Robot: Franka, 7 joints.
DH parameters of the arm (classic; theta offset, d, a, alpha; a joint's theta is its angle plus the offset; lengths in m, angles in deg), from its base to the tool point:
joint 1: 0 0.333 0 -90
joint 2: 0 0 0 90
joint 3: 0 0.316 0.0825 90
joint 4: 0 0 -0.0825 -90
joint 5: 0 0.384 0 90
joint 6: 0 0 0.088 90
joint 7: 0 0.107 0 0
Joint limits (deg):
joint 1: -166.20..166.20
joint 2: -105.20..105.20
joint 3: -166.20..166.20
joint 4: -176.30..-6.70
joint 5: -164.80..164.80
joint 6: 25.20..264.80
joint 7: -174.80..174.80
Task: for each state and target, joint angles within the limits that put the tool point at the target. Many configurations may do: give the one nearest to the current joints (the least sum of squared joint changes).
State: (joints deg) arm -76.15 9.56 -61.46 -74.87 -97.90 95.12 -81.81
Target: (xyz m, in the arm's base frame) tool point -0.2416 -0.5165 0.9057
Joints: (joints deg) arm -68.86 18.35 -54.98 -57.54 -103.02 105.73 -81.81
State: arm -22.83 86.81 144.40 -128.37 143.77 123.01 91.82
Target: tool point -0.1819 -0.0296 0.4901
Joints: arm 24.93 95.84 166.20 -176.30 163.42 163.54 91.82
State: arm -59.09 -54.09 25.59 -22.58 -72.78 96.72 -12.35
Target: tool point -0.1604 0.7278 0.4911
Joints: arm -83.11 -88.31 26.68 -6.70 -72.66 69.08 -12.35
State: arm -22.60 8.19 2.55 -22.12 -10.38 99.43 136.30
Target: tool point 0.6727 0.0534 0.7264
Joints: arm -2.43 28.60 13.39 -40.64 -7.23 93.03 136.30
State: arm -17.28 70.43 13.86 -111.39 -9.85 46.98 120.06
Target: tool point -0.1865 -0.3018 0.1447
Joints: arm -56.99 70.65 -45.42 -121.50 -26.99 50.52 120.06
